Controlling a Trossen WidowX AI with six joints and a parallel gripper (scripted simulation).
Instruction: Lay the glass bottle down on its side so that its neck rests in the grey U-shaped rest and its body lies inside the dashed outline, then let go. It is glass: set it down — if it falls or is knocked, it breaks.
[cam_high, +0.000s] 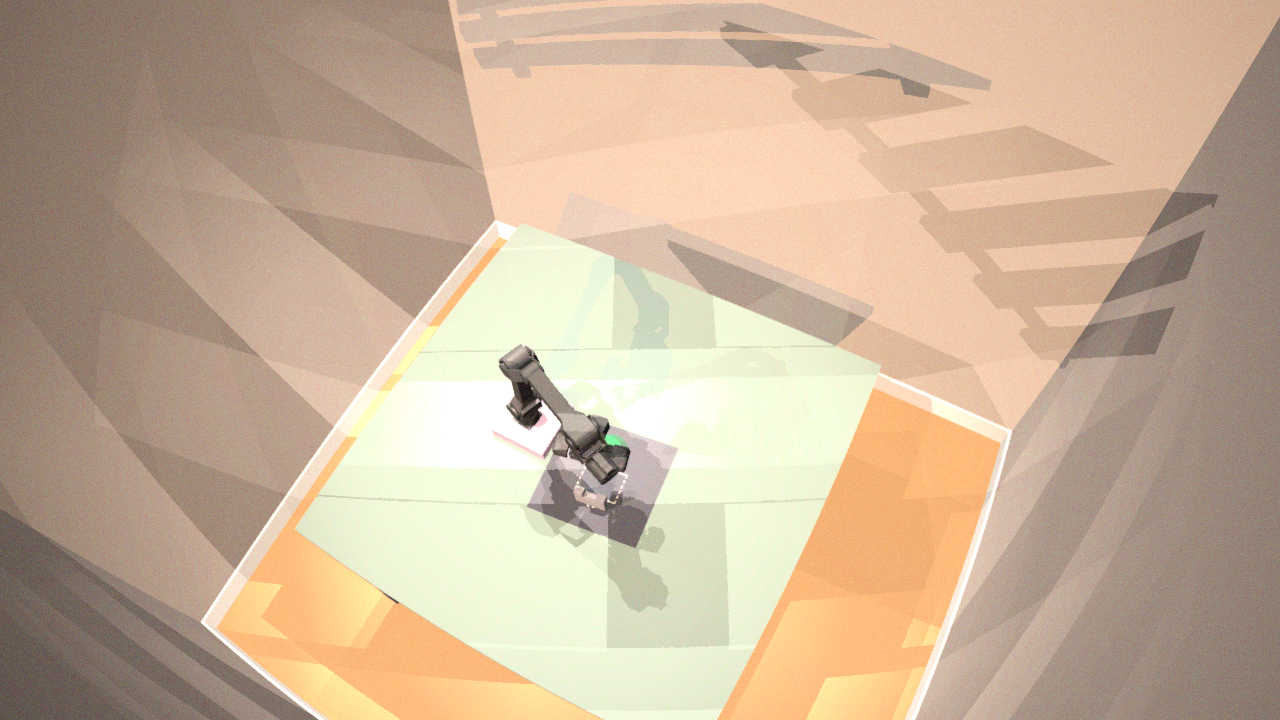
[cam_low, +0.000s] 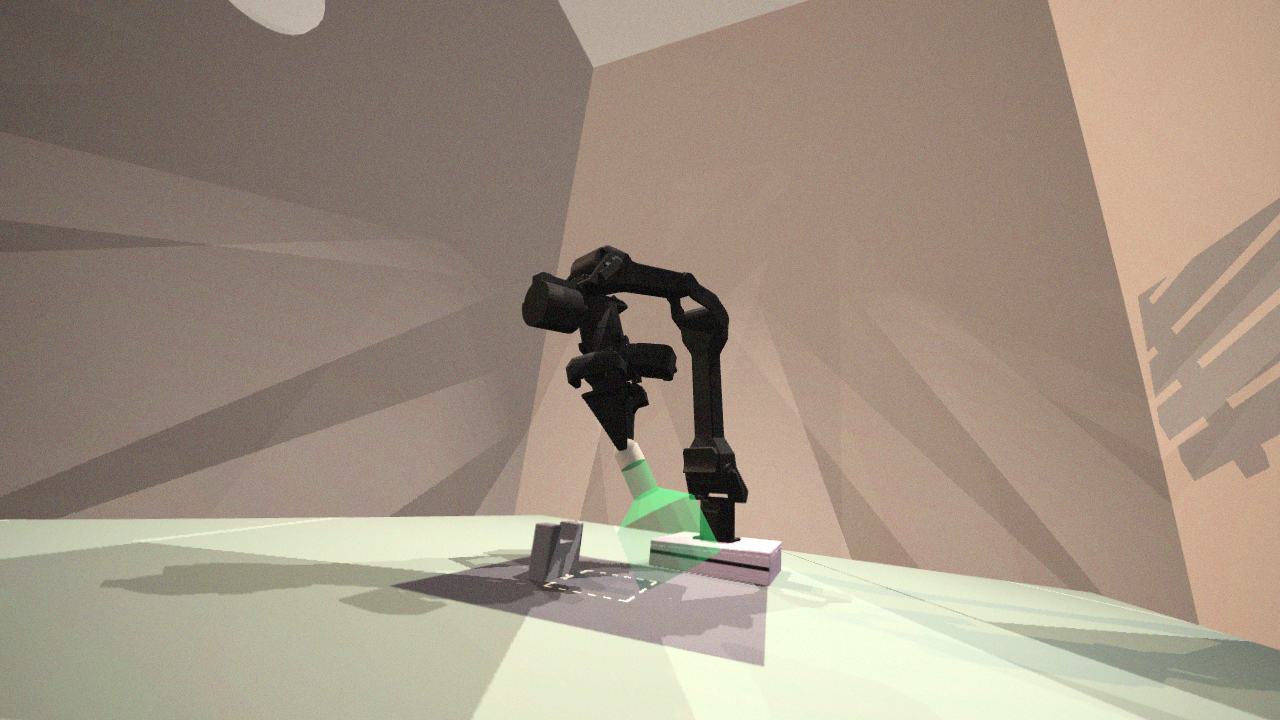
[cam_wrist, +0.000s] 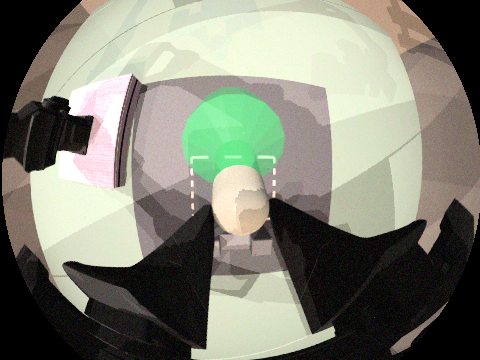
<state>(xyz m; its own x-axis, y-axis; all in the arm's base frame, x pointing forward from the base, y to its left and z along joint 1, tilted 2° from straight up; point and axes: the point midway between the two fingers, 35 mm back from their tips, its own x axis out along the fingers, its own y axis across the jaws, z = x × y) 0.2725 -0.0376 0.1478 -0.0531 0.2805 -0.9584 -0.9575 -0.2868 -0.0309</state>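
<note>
Right now my gripper tip is 10 mm past the green glass bottle, 30 mm to the right of it and 40 mm above it. Round my gripper tip: dark grey mat: 10 mm to the left, 150 mm below.
</note>
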